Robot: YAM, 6 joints.
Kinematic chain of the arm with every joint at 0, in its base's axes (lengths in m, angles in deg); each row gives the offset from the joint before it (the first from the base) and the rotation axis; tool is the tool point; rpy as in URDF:
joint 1: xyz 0 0 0.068 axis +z
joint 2: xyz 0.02 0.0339 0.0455 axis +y
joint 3: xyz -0.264 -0.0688 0 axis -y
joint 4: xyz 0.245 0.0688 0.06 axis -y
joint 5: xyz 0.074 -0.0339 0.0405 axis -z
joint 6: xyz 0.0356 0 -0.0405 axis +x
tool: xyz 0 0 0 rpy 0 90 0
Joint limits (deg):
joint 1: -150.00..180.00
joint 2: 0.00..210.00
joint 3: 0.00..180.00
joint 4: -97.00..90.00
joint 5: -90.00..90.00
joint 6: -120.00..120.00
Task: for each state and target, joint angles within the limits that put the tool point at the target. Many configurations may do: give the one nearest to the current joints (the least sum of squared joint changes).
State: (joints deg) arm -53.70 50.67 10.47 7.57 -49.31 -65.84
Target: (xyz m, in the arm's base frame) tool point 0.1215 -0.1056 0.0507
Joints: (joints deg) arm -49.42 91.37 10.91 9.68 -41.48 -65.84
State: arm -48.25 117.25 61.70 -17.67 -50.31 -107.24
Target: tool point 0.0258 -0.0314 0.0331
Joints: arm -74.06 122.18 11.07 -38.37 -27.04 -107.24
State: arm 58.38 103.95 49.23 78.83 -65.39 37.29
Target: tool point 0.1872 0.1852 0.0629
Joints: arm 37.60 117.91 22.38 72.78 -65.89 37.29
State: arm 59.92 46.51 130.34 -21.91 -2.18 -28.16
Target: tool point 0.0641 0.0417 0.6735
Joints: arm 36.82 68.51 128.37 -18.38 8.13 -28.16
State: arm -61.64 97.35 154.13 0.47 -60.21 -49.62
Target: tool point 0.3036 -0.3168 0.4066
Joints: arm -50.42 109.57 111.37 -16.92 -64.62 -49.62
